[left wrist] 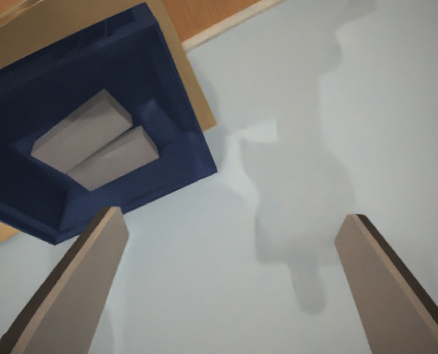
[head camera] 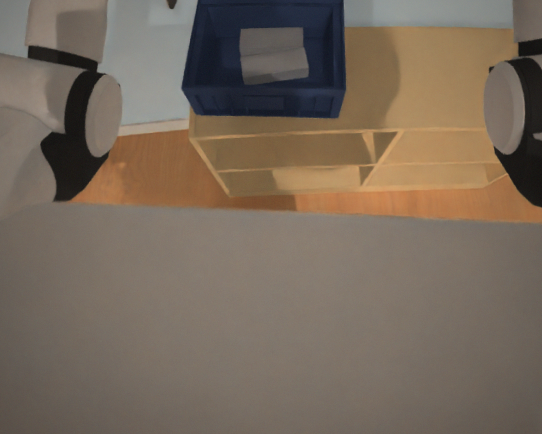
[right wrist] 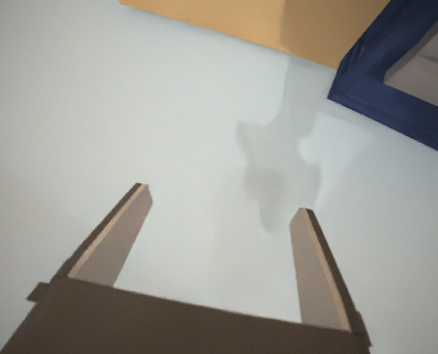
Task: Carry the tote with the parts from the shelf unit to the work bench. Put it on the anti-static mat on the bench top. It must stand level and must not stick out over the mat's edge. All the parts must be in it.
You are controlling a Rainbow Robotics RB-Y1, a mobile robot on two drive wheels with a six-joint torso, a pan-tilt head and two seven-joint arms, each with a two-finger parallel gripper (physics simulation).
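Places are measured from the robot's base along level axes (x ahead, y left, z up), in millimetres.
Where they show: left gripper, fingertip midpoint: (left wrist: 231, 225); right gripper, fingertip midpoint: (right wrist: 220, 204).
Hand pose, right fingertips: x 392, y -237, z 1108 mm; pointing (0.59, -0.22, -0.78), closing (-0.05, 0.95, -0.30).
After its pixels a point has its place.
The blue tote (head camera: 260, 102) {x 317, y 93, z 692 mm} (left wrist: 175, 95) {x 421, y 267, z 743 mm} (right wrist: 370, 95) {x 595, y -32, z 719 mm} stands on the top of the wooden shelf unit (head camera: 425, 80) {x 468, y -381, z 611 mm} (left wrist: 205, 112) {x 569, y 316, z 611 mm} (right wrist: 240, 25) {x 642, y -409, z 611 mm}, near its left end in the head view. Two grey block-shaped parts (head camera: 272, 55) {x 489, y 73, z 668 mm} (left wrist: 95, 140) {x 479, y 86, z 668 mm} (right wrist: 420, 70) {x 541, y 19, z 668 mm} lie side by side in it. My left gripper (left wrist: 231, 225) {x 330, y 266, z 1024 mm} is open and empty, above and beside the tote. My right gripper (right wrist: 220, 204) {x 392, y -237, z 1108 mm} is open and empty, apart from the tote on its other side. The work bench and the anti-static mat do not show in these views.
A large grey surface (head camera: 270, 320) {x -145, y 0, z 1342 mm} fills the lower part of the head view; what it belongs to is unclear. Wooden floor (head camera: 150, 175) {x 352, y 712, z 1 mm} shows in front of the shelf unit. A pale blue wall (head camera: 145, 95) {x 611, y 646, z 299 mm} (left wrist: 200, 280) {x 658, y 167, z 942 mm} (right wrist: 100, 110) {x 743, y -704, z 998 mm} stands behind it. Both arms show at the sides.
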